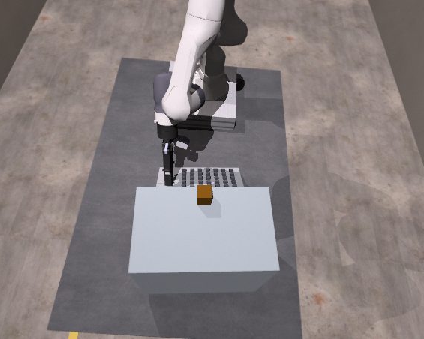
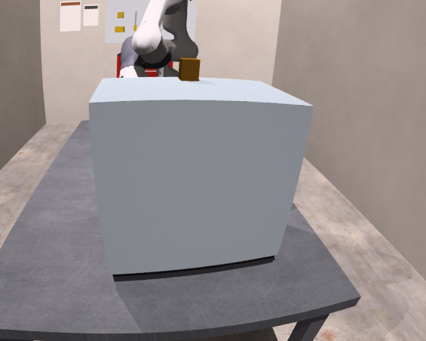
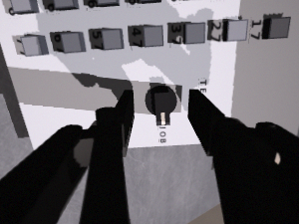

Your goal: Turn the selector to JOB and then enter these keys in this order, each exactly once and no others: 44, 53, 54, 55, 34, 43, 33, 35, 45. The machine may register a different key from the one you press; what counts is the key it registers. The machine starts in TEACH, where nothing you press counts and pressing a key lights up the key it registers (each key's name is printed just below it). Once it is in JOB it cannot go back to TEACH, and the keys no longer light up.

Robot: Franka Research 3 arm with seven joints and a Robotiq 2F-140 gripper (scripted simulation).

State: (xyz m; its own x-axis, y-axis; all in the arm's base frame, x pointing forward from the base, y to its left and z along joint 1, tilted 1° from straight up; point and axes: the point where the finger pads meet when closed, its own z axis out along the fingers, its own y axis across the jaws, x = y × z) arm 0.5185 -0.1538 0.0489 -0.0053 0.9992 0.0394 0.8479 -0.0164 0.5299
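My gripper is now 2 cm above the black selector knob and 1 cm short of it.
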